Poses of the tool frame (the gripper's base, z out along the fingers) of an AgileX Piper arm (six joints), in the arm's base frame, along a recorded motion.
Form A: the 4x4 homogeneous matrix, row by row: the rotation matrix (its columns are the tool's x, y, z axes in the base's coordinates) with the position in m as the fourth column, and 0 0 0 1 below. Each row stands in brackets.
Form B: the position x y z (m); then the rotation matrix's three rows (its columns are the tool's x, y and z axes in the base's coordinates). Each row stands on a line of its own. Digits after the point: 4 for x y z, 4 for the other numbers.
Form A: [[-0.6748 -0.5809 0.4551 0.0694], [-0.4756 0.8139 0.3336 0.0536], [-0.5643 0.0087 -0.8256 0.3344], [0 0 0 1]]
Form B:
0.0694 0.0536 0.3344
-0.6748 -0.5809 0.4551
-0.4756 0.8139 0.3336
-0.5643 0.0087 -0.8256

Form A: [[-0.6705 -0.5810 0.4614 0.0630], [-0.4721 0.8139 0.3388 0.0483], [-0.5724 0.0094 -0.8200 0.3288], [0 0 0 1]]
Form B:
0.0630 0.0483 0.3288
-0.6705 -0.5810 0.4614
-0.4721 0.8139 0.3388
-0.5724 0.0094 -0.8200

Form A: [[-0.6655 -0.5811 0.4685 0.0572], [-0.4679 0.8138 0.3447 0.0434], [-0.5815 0.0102 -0.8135 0.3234], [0 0 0 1]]
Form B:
0.0572 0.0434 0.3234
-0.6655 -0.5811 0.4685
-0.4679 0.8138 0.3447
-0.5815 0.0102 -0.8135

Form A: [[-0.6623 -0.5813 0.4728 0.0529], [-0.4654 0.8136 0.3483 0.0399], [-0.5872 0.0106 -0.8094 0.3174], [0 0 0 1]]
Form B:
0.0529 0.0399 0.3174
-0.6623 -0.5813 0.4728
-0.4654 0.8136 0.3483
-0.5872 0.0106 -0.8094

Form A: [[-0.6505 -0.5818 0.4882 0.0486], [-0.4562 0.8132 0.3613 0.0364], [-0.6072 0.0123 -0.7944 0.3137], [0 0 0 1]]
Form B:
0.0486 0.0364 0.3137
-0.6505 -0.5818 0.4882
-0.4562 0.8132 0.3613
-0.6072 0.0123 -0.7944

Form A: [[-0.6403 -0.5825 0.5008 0.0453], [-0.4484 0.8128 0.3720 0.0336], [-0.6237 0.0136 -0.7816 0.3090], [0 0 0 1]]
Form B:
0.0453 0.0336 0.3090
-0.6403 -0.5825 0.5008
-0.4484 0.8128 0.3720
-0.6237 0.0136 -0.7816

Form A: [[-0.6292 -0.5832 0.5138 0.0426], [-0.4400 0.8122 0.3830 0.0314], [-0.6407 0.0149 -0.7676 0.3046], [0 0 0 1]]
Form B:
0.0426 0.0314 0.3046
-0.6292 -0.5832 0.5138
-0.4400 0.8122 0.3830
-0.6407 0.0149 -0.7676

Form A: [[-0.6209 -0.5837 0.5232 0.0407], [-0.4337 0.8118 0.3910 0.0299], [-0.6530 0.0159 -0.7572 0.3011], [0 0 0 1]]
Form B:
0.0407 0.0299 0.3011
-0.6209 -0.5837 0.5232
-0.4337 0.8118 0.3910
-0.6530 0.0159 -0.7572

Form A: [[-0.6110 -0.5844 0.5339 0.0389], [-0.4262 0.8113 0.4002 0.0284], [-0.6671 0.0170 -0.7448 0.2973], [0 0 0 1]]
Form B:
0.0389 0.0284 0.2973
-0.6110 -0.5844 0.5339
-0.4262 0.8113 0.4002
-0.6671 0.0170 -0.7448

